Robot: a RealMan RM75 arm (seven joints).
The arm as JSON. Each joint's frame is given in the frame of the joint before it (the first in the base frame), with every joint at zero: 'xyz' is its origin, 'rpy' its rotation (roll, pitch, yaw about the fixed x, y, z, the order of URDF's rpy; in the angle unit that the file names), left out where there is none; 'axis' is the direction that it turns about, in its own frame. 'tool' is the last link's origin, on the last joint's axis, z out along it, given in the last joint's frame.
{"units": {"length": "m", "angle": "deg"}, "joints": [
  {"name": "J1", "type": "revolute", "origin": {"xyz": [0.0, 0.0, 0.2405]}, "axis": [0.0, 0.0, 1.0]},
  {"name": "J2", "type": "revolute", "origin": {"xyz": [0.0, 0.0, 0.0]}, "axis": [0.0, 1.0, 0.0]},
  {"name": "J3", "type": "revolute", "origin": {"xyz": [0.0, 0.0, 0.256]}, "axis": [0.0, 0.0, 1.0]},
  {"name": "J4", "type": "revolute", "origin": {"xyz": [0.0, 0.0, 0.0]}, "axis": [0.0, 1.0, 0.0]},
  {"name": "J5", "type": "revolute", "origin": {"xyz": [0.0, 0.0, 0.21]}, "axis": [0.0, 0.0, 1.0]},
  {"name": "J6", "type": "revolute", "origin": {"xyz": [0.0, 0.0, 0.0]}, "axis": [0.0, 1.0, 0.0]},
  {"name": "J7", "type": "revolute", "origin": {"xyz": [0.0, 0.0, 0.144]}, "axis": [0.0, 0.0, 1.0]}
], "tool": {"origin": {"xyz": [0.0, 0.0, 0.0]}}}
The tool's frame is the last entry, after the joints.
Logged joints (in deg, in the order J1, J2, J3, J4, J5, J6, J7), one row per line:
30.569, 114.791, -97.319, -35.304, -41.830, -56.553, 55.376
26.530, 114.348, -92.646, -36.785, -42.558, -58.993, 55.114
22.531, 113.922, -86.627, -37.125, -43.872, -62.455, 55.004
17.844, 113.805, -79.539, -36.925, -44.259, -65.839, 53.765
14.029, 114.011, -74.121, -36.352, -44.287, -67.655, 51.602
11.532, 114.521, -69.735, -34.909, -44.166, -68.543, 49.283
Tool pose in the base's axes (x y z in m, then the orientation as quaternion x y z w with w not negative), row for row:
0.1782, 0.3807, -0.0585, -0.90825, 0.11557, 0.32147, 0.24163
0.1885, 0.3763, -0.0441, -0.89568, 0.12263, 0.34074, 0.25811
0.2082, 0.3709, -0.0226, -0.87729, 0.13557, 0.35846, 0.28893
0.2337, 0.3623, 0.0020, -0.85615, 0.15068, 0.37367, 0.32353
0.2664, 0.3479, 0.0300, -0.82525, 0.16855, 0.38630, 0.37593
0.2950, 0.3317, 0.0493, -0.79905, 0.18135, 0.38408, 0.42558
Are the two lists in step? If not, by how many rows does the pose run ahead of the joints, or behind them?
The pose runs 1 row behind the joints: the pose in row i belongs to the joints in row i - 1.
